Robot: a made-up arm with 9 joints. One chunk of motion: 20 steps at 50 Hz.
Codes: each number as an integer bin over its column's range. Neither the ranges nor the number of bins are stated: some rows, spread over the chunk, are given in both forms.
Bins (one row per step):
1: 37 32 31 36 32 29
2: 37 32 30 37 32 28
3: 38 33 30 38 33 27
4: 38 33 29 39 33 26
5: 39 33 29 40 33 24
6: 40 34 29 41 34 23
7: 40 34 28 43 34 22
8: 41 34 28 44 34 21
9: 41 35 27 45 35 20
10: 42 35 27 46 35 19
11: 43 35 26 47 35 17
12: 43 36 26 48 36 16
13: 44 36 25 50 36 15
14: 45 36 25 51 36 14
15: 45 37 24 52 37 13
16: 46 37 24 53 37 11
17: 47 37 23 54 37 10
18: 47 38 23 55 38 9
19: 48 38 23 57 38 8
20: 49 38 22 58 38 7
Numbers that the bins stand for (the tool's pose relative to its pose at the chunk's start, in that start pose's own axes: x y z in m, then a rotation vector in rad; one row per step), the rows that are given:
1: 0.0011 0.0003 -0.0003 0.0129 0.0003 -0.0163
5: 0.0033 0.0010 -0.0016 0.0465 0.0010 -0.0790
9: 0.0056 0.0022 -0.0029 0.0886 0.0022 -0.1292
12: 0.0078 0.0029 -0.0035 0.1138 0.0029 -0.1794
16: 0.0111 0.0035 -0.0048 0.1559 0.0035 -0.2421
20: 0.0144 0.0041 -0.0060 0.1979 0.0041 -0.2922
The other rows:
2: 0.0011 0.0003 -0.0010 0.0213 0.0003 -0.0289
3: 0.0022 0.0010 -0.0010 0.0297 0.0010 -0.0414
4: 0.0022 0.0010 -0.0016 0.0381 0.0010 -0.0540
6: 0.0044 0.0016 -0.0016 0.0549 0.0016 -0.0916
7: 0.0044 0.0016 -0.0022 0.0717 0.0016 -0.1041
8: 0.0056 0.0016 -0.0022 0.0802 0.0016 -0.1167
10: 0.0067 0.0022 -0.0029 0.0970 0.0022 -0.1417
11: 0.0078 0.0022 -0.0035 0.1054 0.0022 -0.1668
13: 0.0089 0.0029 -0.0041 0.1306 0.0029 -0.1919
14: 0.0100 0.0029 -0.0041 0.1390 0.0029 -0.2044
15: 0.0100 0.0035 -0.0048 0.1475 0.0035 -0.2170
17: 0.0122 0.0035 -0.0054 0.1643 0.0035 -0.2546
18: 0.0122 0.0041 -0.0054 0.1727 0.0041 -0.2671
19: 0.0133 0.0041 -0.0054 0.1895 0.0041 -0.2797

